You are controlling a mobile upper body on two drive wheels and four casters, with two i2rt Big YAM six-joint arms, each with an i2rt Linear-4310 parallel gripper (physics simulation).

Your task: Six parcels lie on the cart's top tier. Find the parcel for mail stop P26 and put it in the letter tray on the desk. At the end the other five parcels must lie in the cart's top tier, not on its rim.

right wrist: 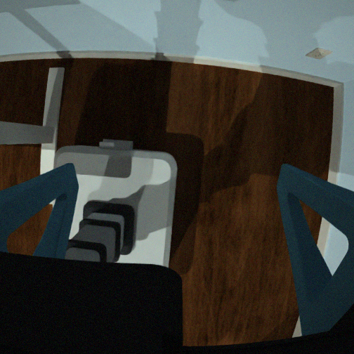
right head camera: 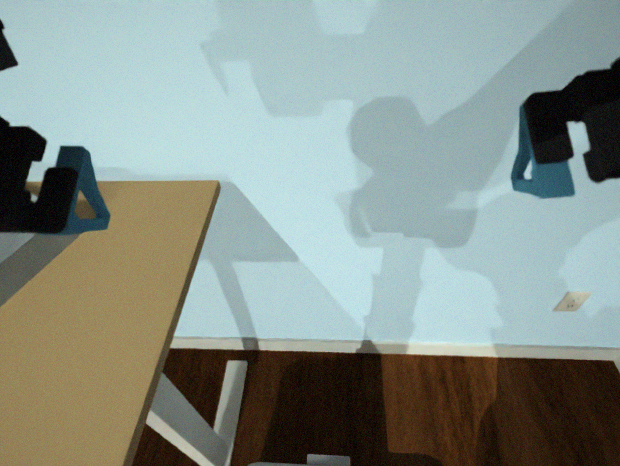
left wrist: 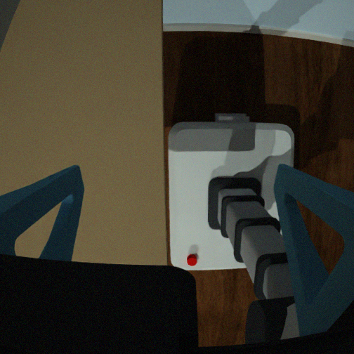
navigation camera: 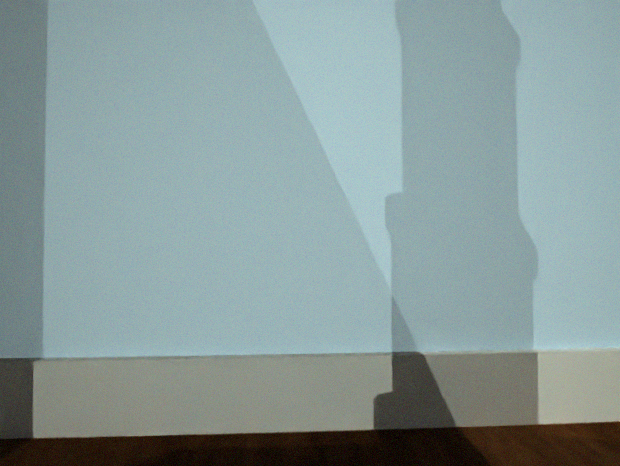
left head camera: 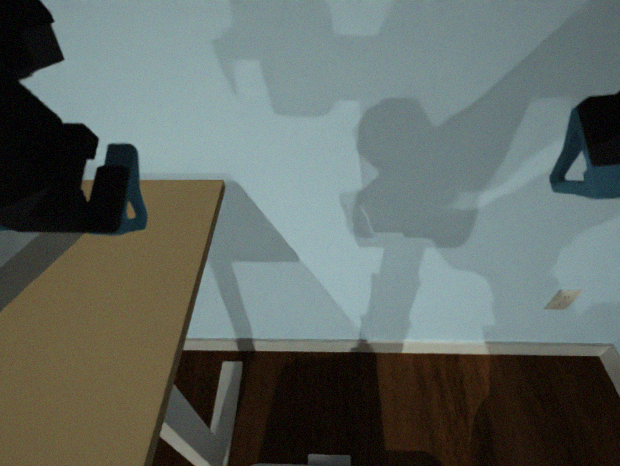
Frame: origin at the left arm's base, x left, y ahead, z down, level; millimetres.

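Seen in the pictures: left gripper, fingertip midpoint: (right head camera: 58, 221) (left head camera: 92, 221); right gripper, fingertip midpoint: (right head camera: 574, 177) (left head camera: 610, 179).
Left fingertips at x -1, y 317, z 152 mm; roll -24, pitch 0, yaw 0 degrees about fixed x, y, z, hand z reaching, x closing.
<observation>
Offsets run from my left fingertips to a thing's middle. "pt": to the spot under its first point. Level surfaces: height alone.
The letter tray @[pt dx +300, dy +180, dz +278 mm] (left head camera: 40, 255) (right head camera: 35, 250) shows in part as grey surfaces on the desk @[dz +308 mm] (left head camera: 125, 300) (right head camera: 110, 300) (left wrist: 115, 125), at the left edge of both head views, below my left arm. The parcels and cart do not show; the tray's inside is mostly hidden. My left gripper (left wrist: 178, 175) is open and empty, above the desk's edge, with one blue finger (left head camera: 134, 185) (right head camera: 87, 170) showing in the head views. My right gripper (right wrist: 177, 174) is open and empty, right of the desk; its blue finger (left head camera: 603, 182) (right head camera: 551, 180) shows near the right edge.
My white base (left wrist: 190, 200) (right wrist: 90, 187) stands beside the desk, with the grey column (left wrist: 245, 215) rising from it. A pale desk leg (left head camera: 228, 400) (right head camera: 230, 400) (right wrist: 53, 100) reaches over the floor. The blue wall (navigation camera: 200, 200) stands ahead, with an outlet @[dx -996, dy +469, dz +858 mm] (left head camera: 562, 299) (right head camera: 571, 301) (right wrist: 318, 52).
</observation>
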